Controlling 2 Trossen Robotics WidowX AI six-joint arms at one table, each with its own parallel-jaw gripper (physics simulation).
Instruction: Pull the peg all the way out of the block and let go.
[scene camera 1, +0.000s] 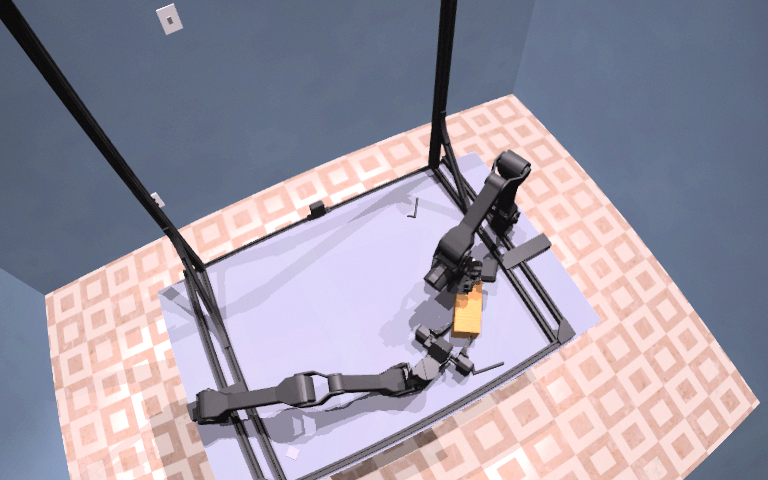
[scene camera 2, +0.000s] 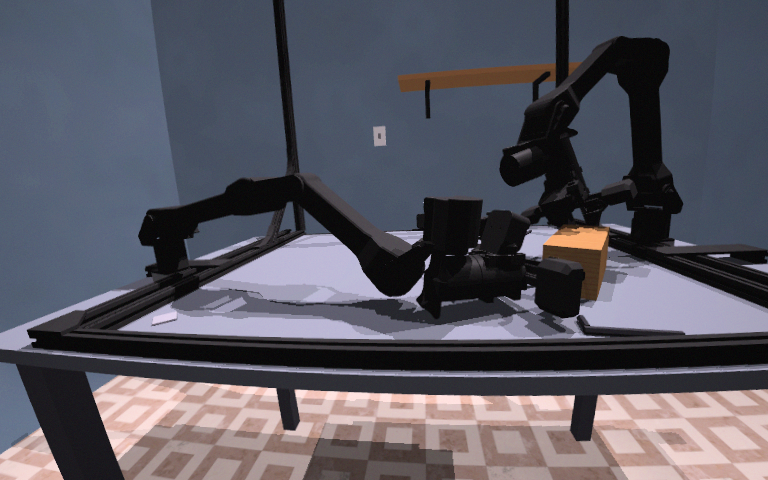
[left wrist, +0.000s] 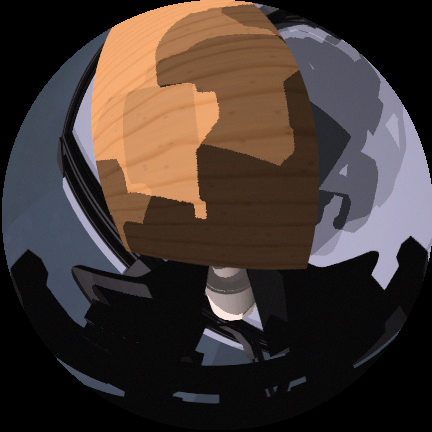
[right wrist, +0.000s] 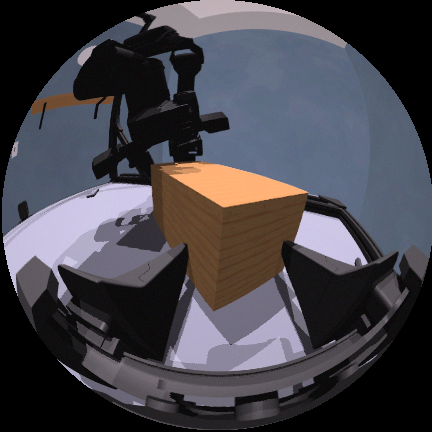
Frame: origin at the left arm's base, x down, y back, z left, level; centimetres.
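Seen in the pictures: left gripper, between the fingertips: (left wrist: 225, 239); right gripper, between the fingertips: (scene camera 1: 462, 329) (right wrist: 236, 248); left arm's base, origin of its link: (scene camera 1: 500, 224) (scene camera 2: 649, 238); right arm's base, origin of its link: (scene camera 1: 217, 412) (scene camera 2: 174, 269).
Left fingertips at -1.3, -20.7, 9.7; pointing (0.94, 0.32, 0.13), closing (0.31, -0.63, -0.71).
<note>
Offsets run from my left fingertips to a thing's top centre, as dx, dy, dz. "*": to the spot under its first point.
An orange wooden block @(-4.6, -6.7, +7.5) (scene camera 1: 467, 316) (scene camera 2: 583, 237) (left wrist: 250, 115) (right wrist: 215, 230) lies between the two grippers; how high it stands over the table is hard to tell. A pale grey peg @(-3.4, -1.0, +0.5) (left wrist: 231, 300) shows at the block's end in the left wrist view, partly hidden by the fingers. My left gripper (scene camera 1: 472, 278) (left wrist: 225, 239) is shut on the peg, close against that end. My right gripper (scene camera 1: 459, 335) (right wrist: 236, 248) is at the block's opposite end, its fingertips against both sides, shut on the block. How deep the peg sits is hidden.
A black L-shaped key @(+2.4, -10.5, +23.7) (scene camera 1: 489, 367) (scene camera 2: 634, 331) lies beside the right gripper near the front rail. Another L-shaped key @(+2.6, +1.2, -31.4) (scene camera 1: 416, 209) lies toward the back. A small white square @(* +2.9, -69.1, +15.9) (scene camera 1: 292, 452) (scene camera 2: 164, 318) lies at the near left. Black rails edge the table.
</note>
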